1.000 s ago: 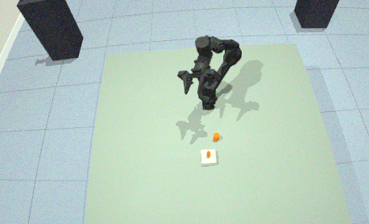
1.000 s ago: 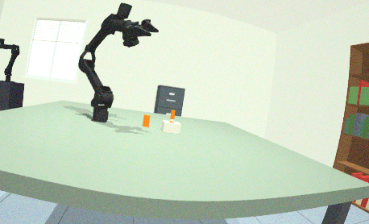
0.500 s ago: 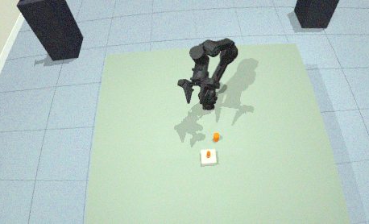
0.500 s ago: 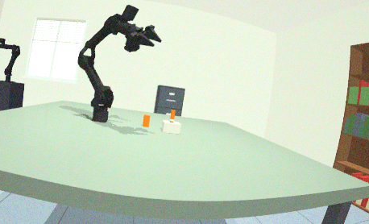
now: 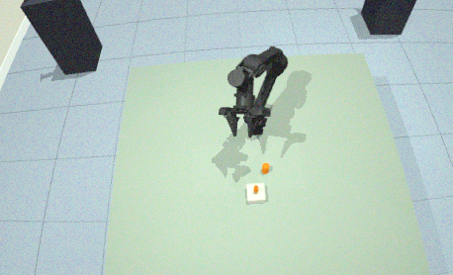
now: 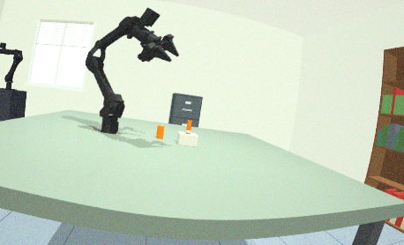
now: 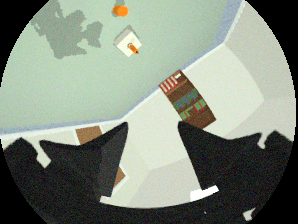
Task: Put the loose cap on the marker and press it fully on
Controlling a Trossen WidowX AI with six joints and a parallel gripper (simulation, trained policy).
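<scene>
Now: gripper tip 29 cm above the orange cap, 9 cm to the right of it and 1 cm past it. Round my gripper tip: white holder block (30 cm below, 10 cm ahead, 4 cm to the left).
</scene>
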